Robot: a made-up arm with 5 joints.
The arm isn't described. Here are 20 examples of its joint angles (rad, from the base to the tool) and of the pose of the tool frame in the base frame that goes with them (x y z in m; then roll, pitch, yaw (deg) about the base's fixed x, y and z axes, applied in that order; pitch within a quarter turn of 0, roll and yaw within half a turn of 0).
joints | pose
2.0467 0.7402 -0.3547 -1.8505 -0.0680 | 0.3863 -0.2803 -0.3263 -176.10 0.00 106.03
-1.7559 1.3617 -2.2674 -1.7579 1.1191 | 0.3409 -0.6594 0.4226 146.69 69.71 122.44
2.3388 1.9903 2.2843 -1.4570 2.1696 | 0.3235 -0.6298 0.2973 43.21 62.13 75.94
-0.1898 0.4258 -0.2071 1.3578 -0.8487 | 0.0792 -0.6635 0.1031 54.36 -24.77 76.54
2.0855 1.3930 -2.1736 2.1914 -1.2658 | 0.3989 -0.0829 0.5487 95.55 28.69 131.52
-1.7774 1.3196 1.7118 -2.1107 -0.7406 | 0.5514 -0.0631 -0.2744 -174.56 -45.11 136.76
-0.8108 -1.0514 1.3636 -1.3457 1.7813 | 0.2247 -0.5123 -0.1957 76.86 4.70 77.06
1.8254 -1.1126 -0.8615 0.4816 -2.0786 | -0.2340 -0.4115 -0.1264 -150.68 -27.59 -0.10
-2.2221 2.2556 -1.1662 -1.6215 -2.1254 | 0.5094 -0.2178 0.5828 114.36 68.55 -97.97
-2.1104 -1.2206 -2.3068 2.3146 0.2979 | 0.5695 0.3377 0.5817 30.99 38.95 150.54
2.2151 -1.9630 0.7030 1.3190 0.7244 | 0.1686 -0.3067 0.4820 -48.38 24.96 74.05
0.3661 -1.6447 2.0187 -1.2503 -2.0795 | 0.3347 -0.6852 -0.0624 -63.68 8.46 71.43
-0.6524 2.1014 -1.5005 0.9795 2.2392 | -0.0876 0.1784 -0.5643 45.52 -9.12 -55.63
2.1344 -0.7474 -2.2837 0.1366 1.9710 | -0.1879 0.2655 -0.6019 97.15 3.94 -6.77
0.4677 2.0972 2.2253 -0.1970 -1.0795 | -0.1480 0.1602 0.3408 80.96 3.74 -10.66
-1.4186 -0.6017 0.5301 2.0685 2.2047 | 0.3657 0.6974 0.0935 35.91 29.32 -123.20
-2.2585 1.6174 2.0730 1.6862 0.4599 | 0.3302 0.4911 -0.0112 150.65 24.32 -97.26
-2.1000 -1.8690 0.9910 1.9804 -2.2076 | 0.2227 -0.2756 -0.3500 68.89 -62.79 150.55
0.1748 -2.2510 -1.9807 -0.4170 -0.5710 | -0.1199 0.2074 0.4691 27.71 -2.21 -23.80
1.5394 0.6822 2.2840 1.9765 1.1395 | 0.4333 -0.2965 0.4068 -63.88 3.28 113.29
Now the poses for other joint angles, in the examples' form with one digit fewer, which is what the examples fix.
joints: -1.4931 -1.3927 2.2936 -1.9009 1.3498
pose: 0.419 -0.105 0.797 -110.1 57.6 -127.3
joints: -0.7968 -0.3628 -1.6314 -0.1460 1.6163
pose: -0.169 -0.248 0.742 -65.8 3.8 -7.5
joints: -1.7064 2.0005 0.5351 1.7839 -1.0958
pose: 0.234 -0.454 0.421 65.8 13.5 102.6
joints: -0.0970 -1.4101 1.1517 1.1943 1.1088
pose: 0.100 0.460 0.019 127.4 25.6 -65.9
